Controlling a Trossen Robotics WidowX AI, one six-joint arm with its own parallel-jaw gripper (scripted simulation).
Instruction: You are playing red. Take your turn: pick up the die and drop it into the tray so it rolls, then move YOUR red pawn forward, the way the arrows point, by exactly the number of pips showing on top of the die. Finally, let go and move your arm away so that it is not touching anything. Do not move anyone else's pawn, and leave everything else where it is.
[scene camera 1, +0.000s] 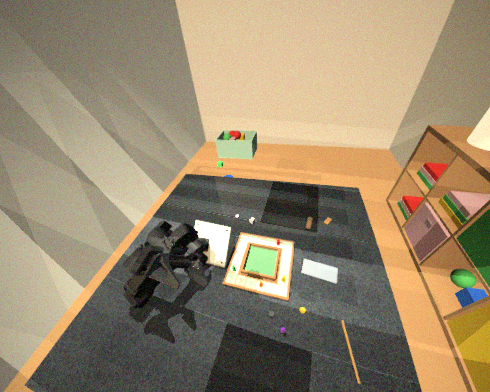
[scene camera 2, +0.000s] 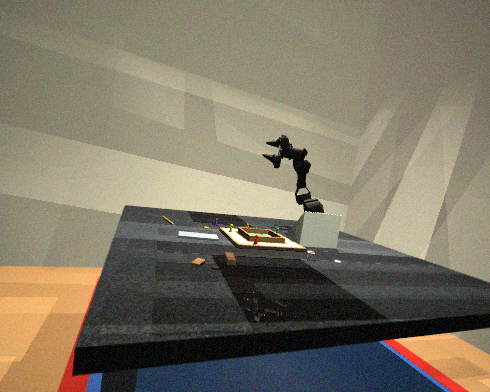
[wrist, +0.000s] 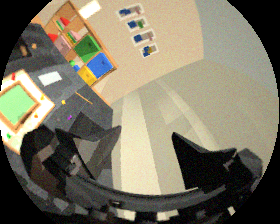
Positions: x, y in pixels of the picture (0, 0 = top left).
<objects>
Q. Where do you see a green tray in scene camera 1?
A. At 259, 260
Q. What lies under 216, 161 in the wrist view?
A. The gripper.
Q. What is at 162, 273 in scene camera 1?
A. The gripper.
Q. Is the gripper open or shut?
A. Open.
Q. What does the gripper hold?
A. Nothing.
</objects>
